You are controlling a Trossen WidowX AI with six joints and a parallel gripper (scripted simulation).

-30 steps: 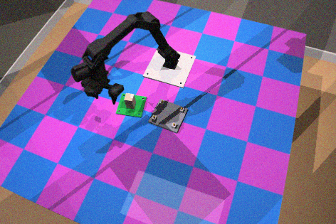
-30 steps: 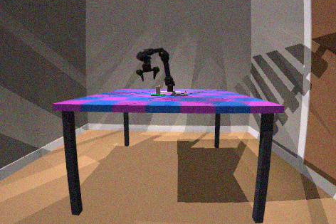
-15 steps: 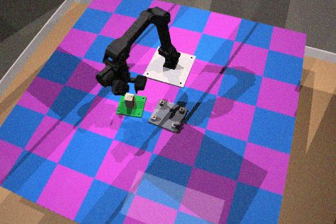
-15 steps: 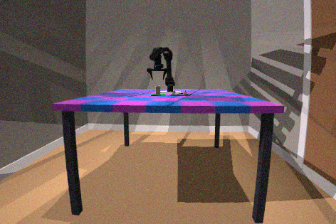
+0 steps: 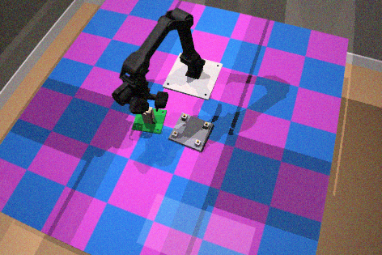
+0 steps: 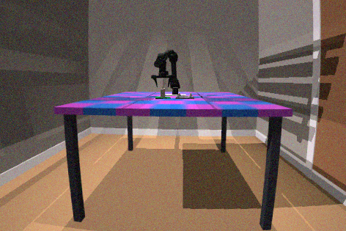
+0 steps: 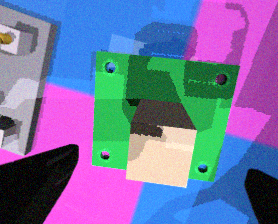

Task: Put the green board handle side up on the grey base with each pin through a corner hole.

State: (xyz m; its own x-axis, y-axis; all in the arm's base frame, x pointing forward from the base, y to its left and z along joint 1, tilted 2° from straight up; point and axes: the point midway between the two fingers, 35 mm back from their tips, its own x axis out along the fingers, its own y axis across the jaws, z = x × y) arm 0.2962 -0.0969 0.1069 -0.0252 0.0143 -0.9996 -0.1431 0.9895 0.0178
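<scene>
The green board lies 70 mm below my gripper tip. From my gripper tip the other things lie so: grey base (180 mm to the left, 80 mm below).
</scene>
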